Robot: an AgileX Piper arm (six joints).
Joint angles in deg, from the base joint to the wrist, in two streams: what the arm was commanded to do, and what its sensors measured. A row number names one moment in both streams.
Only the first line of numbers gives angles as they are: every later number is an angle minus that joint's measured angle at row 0.
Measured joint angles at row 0:
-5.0 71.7 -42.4 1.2 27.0 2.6
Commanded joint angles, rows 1 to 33:
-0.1 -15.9 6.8 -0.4 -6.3 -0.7
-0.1 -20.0 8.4 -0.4 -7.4 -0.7
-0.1 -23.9 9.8 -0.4 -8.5 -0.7
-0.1 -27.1 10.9 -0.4 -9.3 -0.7
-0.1 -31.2 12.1 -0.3 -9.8 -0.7
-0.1 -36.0 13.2 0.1 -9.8 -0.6
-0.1 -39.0 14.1 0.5 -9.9 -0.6
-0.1 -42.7 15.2 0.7 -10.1 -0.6
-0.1 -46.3 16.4 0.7 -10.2 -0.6
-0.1 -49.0 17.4 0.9 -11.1 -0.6
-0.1 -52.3 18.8 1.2 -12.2 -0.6
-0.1 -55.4 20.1 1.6 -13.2 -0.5
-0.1 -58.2 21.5 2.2 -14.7 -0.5
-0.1 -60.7 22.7 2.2 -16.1 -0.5
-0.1 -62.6 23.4 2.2 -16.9 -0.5
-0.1 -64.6 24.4 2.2 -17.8 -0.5
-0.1 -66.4 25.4 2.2 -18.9 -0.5
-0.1 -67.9 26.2 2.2 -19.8 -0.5
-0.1 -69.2 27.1 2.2 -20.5 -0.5
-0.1 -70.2 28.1 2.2 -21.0 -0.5
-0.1 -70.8 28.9 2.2 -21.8 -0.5
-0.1 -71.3 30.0 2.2 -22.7 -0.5
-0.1 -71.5 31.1 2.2 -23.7 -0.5
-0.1 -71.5 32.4 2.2 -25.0 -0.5
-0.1 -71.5 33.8 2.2 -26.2 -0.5
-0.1 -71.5 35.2 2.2 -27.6 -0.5
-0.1 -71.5 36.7 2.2 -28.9 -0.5
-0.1 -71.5 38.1 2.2 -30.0 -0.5
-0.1 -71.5 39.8 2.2 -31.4 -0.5
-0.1 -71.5 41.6 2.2 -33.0 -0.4
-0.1 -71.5 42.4 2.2 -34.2 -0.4
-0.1 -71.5 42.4 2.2 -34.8 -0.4
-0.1 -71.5 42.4 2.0 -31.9 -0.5
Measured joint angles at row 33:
0.0 -71.1 40.8 2.1 -31.0 -0.1
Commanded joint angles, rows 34 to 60:
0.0 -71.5 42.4 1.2 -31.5 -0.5
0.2 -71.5 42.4 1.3 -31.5 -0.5
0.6 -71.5 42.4 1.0 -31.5 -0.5
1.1 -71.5 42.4 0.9 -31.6 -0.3
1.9 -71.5 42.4 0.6 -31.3 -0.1
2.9 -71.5 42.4 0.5 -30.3 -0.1
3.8 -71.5 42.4 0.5 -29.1 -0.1
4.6 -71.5 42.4 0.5 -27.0 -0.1
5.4 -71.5 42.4 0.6 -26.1 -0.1
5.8 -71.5 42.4 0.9 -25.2 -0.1
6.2 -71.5 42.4 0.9 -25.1 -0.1
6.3 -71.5 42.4 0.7 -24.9 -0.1
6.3 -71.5 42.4 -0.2 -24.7 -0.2
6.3 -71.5 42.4 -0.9 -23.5 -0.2
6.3 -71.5 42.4 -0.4 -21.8 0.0
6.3 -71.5 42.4 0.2 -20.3 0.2
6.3 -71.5 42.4 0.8 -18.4 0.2
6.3 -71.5 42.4 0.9 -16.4 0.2
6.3 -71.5 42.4 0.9 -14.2 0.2
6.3 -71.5 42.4 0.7 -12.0 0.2
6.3 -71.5 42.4 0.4 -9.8 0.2
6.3 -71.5 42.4 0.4 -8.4 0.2
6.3 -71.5 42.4 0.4 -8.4 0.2
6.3 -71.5 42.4 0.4 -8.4 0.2
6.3 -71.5 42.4 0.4 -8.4 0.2
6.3 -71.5 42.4 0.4 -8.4 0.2
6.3 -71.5 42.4 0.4 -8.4 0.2
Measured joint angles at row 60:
6.1 -71.1 42.4 0.6 -9.0 0.0
